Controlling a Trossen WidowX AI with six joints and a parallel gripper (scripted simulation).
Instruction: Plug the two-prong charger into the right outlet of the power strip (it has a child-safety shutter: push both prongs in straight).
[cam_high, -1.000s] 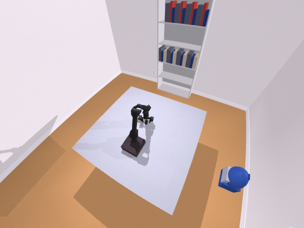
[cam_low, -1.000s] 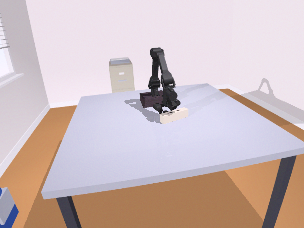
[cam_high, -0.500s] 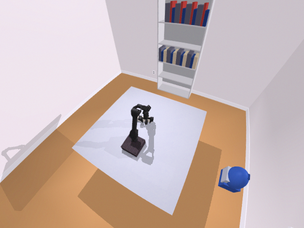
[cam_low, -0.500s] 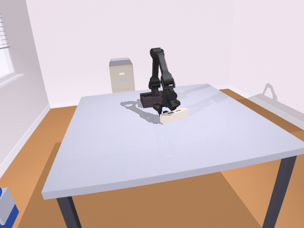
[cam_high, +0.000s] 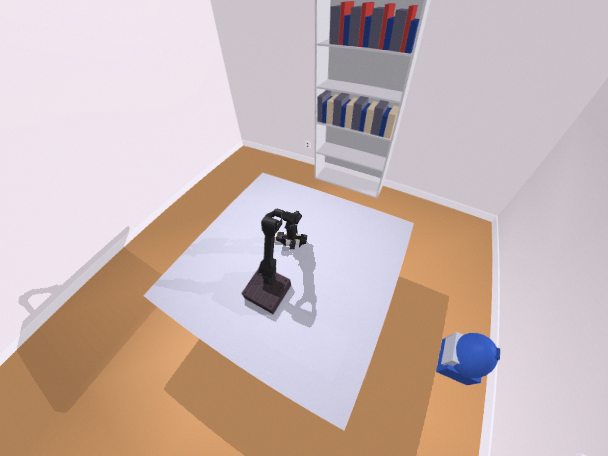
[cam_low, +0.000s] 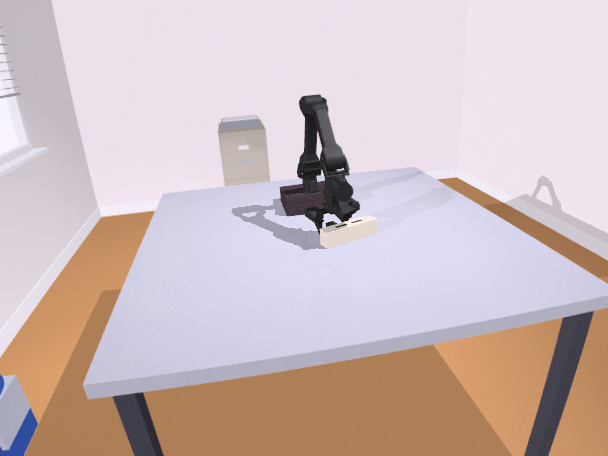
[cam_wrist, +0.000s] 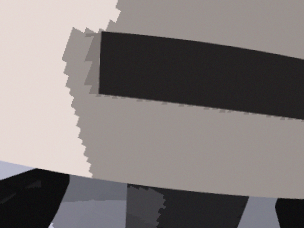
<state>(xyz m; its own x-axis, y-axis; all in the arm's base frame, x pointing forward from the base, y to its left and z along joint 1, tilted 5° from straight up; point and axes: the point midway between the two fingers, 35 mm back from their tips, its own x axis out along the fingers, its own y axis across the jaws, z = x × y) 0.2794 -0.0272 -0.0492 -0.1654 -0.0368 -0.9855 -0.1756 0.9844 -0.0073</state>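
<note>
My gripper tip is now 20 mm short of the black two-prong charger and 10 mm below it.
</note>
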